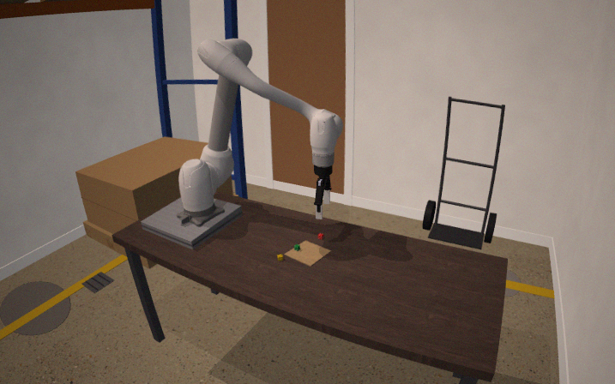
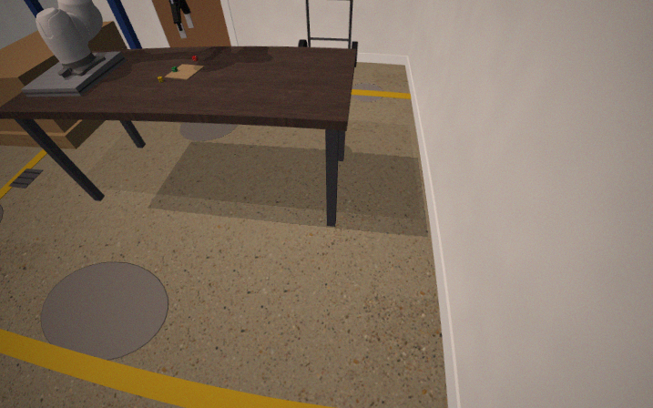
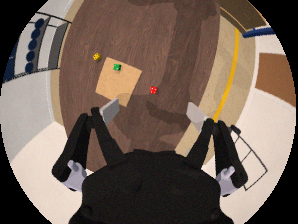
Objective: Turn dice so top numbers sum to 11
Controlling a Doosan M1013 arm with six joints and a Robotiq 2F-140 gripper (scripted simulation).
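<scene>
The red die is 1 cm behind my hand and 14 cm below it. The rest, counted from my hand: green die: 4 cm behind, 14 cm to the right, 13 cm below; then tan mat: 1 cm ahead, 14 cm to the right, 15 cm below; then yellow die: 6 cm behind, 24 cm to the right, 14 cm below.
</scene>
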